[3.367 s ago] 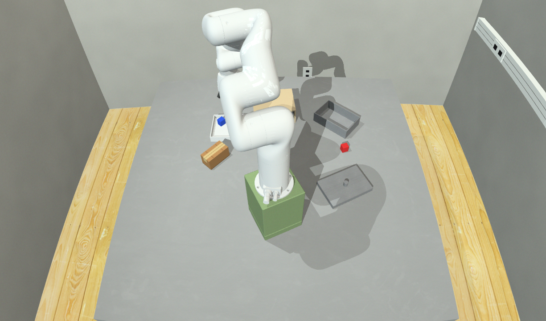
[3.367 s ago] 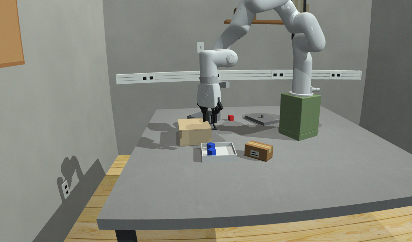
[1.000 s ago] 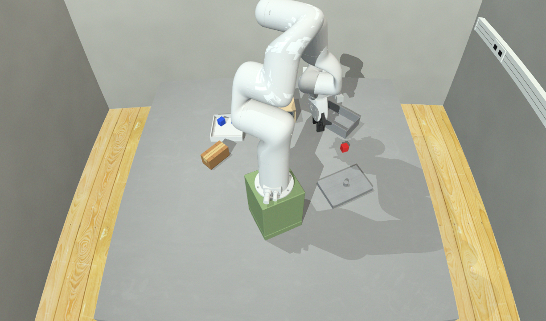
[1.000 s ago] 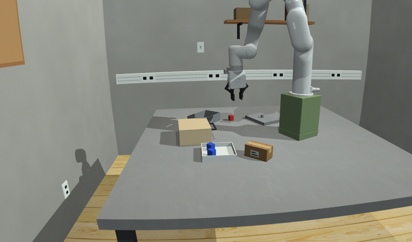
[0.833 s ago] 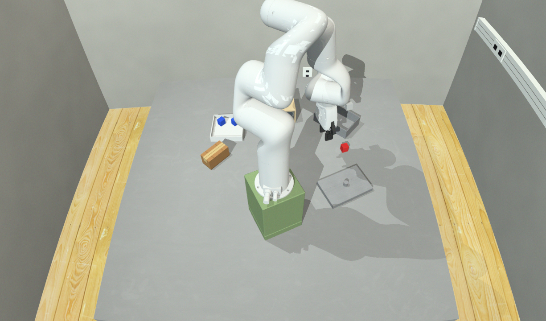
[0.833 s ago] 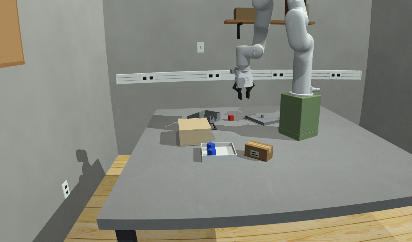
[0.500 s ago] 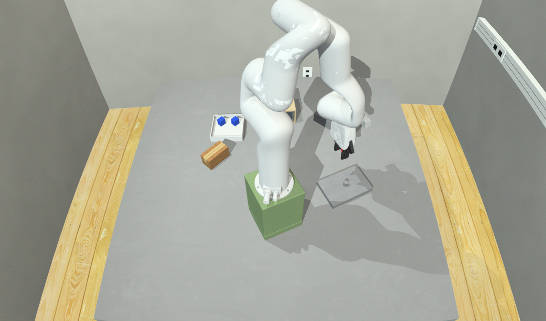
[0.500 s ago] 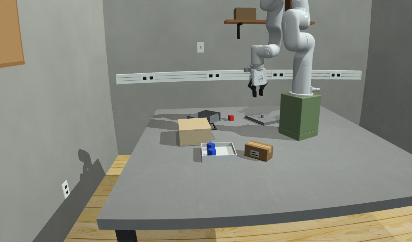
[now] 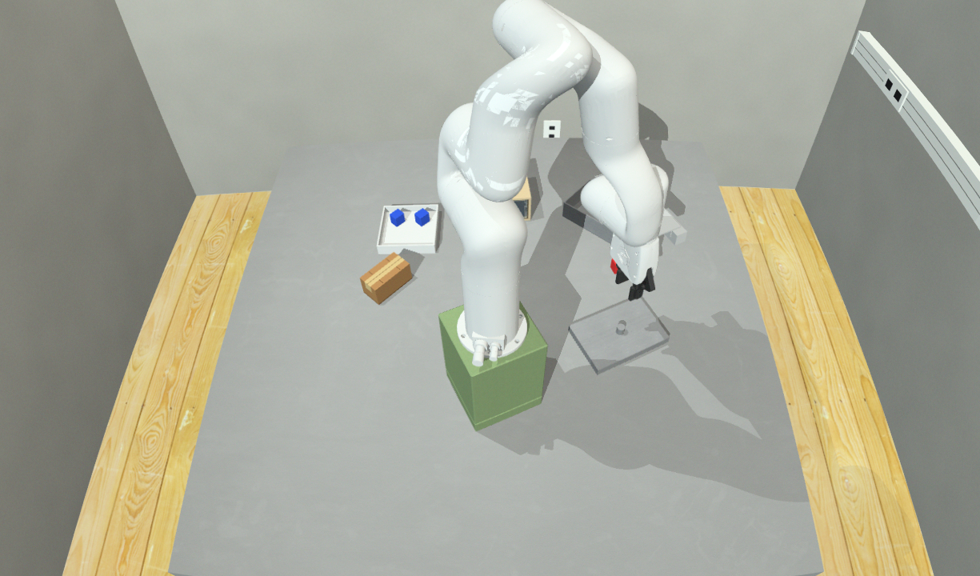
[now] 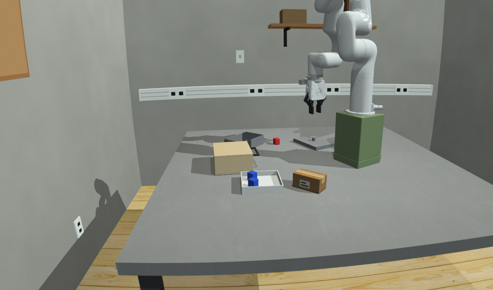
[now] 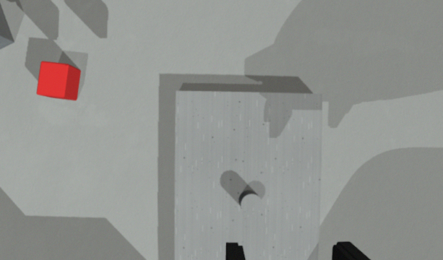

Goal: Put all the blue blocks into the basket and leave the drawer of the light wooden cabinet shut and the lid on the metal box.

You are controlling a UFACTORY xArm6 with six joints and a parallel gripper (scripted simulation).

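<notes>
Right now the grey metal lid is 17 cm below my hand. From my hand the other things lie so: light wooden cabinet (38 cm ahead, 33 cm to the left, 15 cm below); then dark metal box (37 cm ahead, 16 cm below, 4 cm to the left); then red block (20 cm ahead, 17 cm below).
</notes>
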